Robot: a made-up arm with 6 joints.
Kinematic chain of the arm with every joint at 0, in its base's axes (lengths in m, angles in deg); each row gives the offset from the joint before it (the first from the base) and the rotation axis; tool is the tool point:
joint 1: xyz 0 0 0.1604 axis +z
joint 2: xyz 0 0.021 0 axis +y
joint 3: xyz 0 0 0.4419 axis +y
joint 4: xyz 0 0 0.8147 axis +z
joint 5: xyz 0 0 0 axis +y
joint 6: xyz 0 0 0.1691 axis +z
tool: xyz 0 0 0
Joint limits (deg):
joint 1: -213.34..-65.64
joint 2: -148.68..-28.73
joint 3: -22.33..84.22
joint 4: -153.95..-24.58
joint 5: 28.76..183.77
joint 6: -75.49..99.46
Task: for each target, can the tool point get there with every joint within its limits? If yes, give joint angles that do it. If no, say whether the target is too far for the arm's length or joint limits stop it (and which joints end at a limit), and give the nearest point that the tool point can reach.
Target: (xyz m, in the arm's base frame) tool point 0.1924 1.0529 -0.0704
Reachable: yes | joints -104.51 -130.35 52.87 -136.67 121.89 -22.11
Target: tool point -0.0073 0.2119 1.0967
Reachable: yes | joints -126.80 -61.48 75.45 -74.96 109.70 57.29
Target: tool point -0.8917 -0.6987 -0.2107
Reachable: no: joint limits stop it (at a limit: joint 2, joint 3, joint 4) | nearest point -0.4196 -0.3288 0.8733 | short by 1.239 m
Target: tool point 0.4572 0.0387 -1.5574
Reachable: no: too far | nearest point 0.3911 0.0331 -1.1690 | short by 0.394 m
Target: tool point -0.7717 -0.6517 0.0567
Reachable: no: joint limits stop it (at a limit: joint 2, joint 3, joint 4) | nearest point -0.4096 -0.3459 0.8751 | short by 0.946 m
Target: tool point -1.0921 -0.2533 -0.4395
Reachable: no: joint limits stop it (at a limit: joint 1, joint 3) | nearest point -0.2808 0.3091 -0.9246 | short by 1.100 m
